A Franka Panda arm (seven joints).
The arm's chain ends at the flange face. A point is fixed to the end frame.
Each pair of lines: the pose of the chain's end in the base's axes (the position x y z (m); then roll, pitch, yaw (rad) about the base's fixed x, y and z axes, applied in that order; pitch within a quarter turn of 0, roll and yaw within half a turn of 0), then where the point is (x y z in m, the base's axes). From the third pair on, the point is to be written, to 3 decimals.
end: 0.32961, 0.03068, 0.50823, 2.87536, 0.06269, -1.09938
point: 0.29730 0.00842 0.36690
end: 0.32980, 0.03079, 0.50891, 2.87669, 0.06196, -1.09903
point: 0.29771 0.00852 0.36754
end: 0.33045, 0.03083, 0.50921, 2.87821, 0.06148, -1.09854
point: 0.299 0.009 0.368
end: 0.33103, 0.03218, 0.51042, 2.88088, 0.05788, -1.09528
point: 0.300 0.010 0.369
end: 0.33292, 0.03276, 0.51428, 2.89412, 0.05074, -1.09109
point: 0.304 0.010 0.372
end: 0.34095, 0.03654, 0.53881, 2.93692, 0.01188, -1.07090
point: 0.320 0.011 0.396
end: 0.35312, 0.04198, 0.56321, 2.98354, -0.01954, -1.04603
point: 0.341 0.016 0.419
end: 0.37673, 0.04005, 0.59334, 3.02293, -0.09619, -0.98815
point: 0.377 0.007 0.450
